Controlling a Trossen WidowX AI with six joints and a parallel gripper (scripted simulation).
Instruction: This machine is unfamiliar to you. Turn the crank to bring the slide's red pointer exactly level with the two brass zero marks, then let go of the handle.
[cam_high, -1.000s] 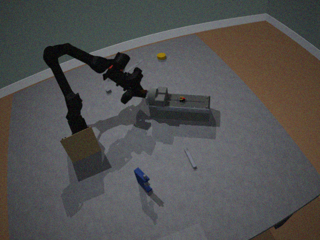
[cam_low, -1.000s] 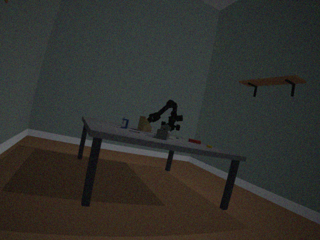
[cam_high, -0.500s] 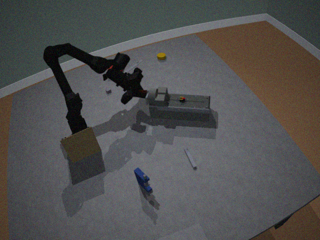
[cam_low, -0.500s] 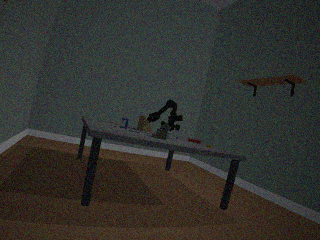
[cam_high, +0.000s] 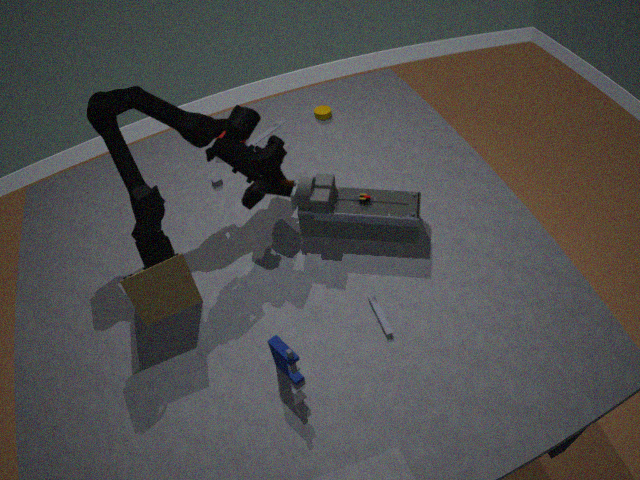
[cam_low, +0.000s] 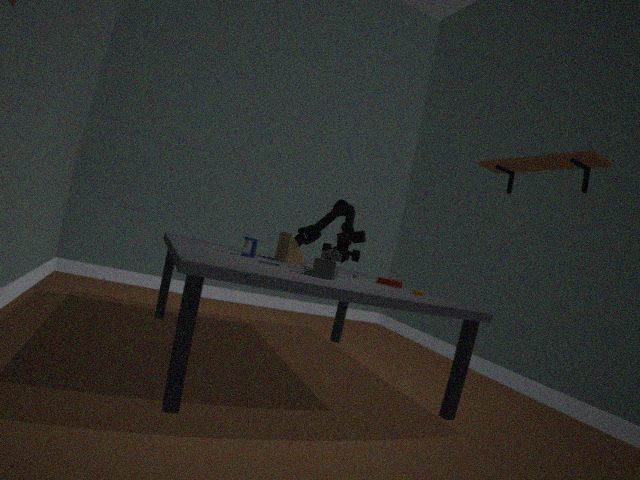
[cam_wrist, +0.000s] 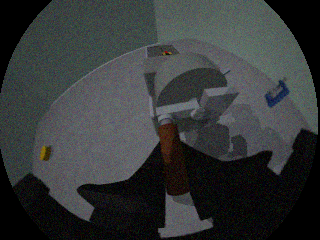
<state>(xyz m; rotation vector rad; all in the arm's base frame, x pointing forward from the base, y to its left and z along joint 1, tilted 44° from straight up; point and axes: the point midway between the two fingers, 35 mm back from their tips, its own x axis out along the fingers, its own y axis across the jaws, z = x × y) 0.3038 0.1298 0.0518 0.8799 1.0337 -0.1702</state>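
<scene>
Right now my gripper tip is 30 mm below the brown crank handle, 10 mm to the right of it and 10 mm past it. From my gripper tip the other things lie so: grey bar 350 mm to the right, 50 mm below, 50 mm ahead; then red pointer 130 mm ahead, 120 mm to the right, 20 mm above; then small grey block 200 mm to the left, 150 mm behind, 50 mm below.
</scene>
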